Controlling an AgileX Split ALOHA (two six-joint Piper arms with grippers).
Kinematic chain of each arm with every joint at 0, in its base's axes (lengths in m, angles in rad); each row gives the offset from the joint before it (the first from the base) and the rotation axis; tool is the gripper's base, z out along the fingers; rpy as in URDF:
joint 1: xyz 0 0 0.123 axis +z
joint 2: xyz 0 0 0 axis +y
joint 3: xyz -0.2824 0 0.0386 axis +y
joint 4: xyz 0.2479 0 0.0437 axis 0.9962 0 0.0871
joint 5: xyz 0 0 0 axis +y
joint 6: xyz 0.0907 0 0.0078 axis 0.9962 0 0.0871
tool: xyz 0 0 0 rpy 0 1.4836 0
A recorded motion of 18 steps. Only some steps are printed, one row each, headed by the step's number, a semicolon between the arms.
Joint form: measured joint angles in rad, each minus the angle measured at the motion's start. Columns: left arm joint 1, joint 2, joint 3, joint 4, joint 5, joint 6; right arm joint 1, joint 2, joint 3, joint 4, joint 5, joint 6.
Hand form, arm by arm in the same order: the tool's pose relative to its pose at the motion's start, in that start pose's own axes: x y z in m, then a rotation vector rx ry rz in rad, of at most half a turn. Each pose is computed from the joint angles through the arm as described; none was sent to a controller.
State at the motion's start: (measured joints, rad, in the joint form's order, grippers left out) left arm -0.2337 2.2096 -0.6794 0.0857 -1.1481 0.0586; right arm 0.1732 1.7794 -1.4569 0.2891 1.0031 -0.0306
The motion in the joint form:
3: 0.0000 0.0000 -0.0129 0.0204 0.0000 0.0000; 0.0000 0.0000 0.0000 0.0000 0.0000 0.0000
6: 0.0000 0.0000 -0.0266 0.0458 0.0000 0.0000; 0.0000 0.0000 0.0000 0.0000 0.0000 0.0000
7: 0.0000 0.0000 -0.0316 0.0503 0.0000 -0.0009; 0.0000 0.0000 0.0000 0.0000 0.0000 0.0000
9: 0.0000 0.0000 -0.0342 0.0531 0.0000 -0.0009; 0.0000 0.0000 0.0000 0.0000 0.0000 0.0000
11: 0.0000 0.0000 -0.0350 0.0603 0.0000 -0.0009; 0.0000 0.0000 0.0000 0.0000 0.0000 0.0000
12: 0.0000 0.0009 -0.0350 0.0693 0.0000 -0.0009; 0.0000 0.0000 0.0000 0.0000 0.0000 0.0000
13: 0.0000 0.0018 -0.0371 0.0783 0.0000 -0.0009; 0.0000 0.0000 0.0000 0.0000 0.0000 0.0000
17: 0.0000 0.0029 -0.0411 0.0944 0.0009 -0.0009; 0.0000 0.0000 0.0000 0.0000 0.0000 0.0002
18: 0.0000 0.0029 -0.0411 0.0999 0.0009 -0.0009; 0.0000 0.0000 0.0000 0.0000 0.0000 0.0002
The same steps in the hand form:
3: -0.0028 -0.0012 0.0028 0.0173 -0.0139 0.0095; 0.0000 0.0000 0.0000 0.0000 0.0000 0.0000
6: -0.0059 -0.0028 0.0057 0.0390 -0.0288 0.0214; 0.0000 0.0000 0.0000 0.0000 0.0000 0.0000
7: -0.0070 -0.0030 0.0067 0.0425 -0.0339 0.0229; 0.0000 0.0000 0.0000 0.0000 0.0000 0.0000
9: -0.0076 -0.0031 0.0073 0.0448 -0.0367 0.0244; 0.0000 0.0000 0.0000 0.0000 0.0000 0.0000
11: -0.0077 -0.0037 0.0074 0.0512 -0.0378 0.0275; 0.0000 0.0000 0.0000 0.0000 0.0000 0.0000
12: -0.0074 -0.0045 0.0074 0.0594 -0.0374 0.0313; 0.0000 0.0000 0.0000 0.0000 0.0000 0.0000
13: -0.0076 -0.0052 0.0078 0.0674 -0.0390 0.0352; 0.0000 0.0000 0.0000 0.0000 0.0000 0.0000
17: -0.0080 -0.0064 0.0086 0.0817 -0.0418 0.0425; 0.0000 0.0000 0.0000 0.0000 0.0000 0.0002
18: -0.0080 -0.0068 0.0086 0.0867 -0.0421 0.0448; 0.0000 0.0000 0.0000 0.0000 0.0000 0.0002

